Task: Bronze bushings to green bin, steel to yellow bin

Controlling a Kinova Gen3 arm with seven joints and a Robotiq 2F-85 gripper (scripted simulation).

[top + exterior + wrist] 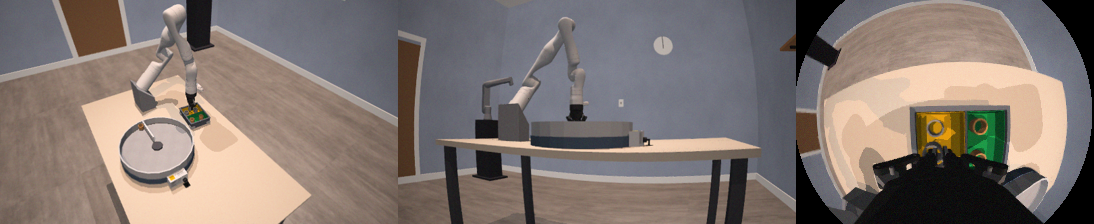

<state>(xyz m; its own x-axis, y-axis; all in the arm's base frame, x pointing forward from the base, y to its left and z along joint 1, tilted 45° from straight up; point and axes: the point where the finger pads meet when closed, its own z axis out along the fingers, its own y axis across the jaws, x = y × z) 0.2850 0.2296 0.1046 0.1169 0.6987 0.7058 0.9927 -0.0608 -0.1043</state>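
My hand is 5 cm short of the bin and 4 cm above it. From my hand the other things lie so: grey turntable: 35 cm to the right, 19 cm ahead, 1 cm below.
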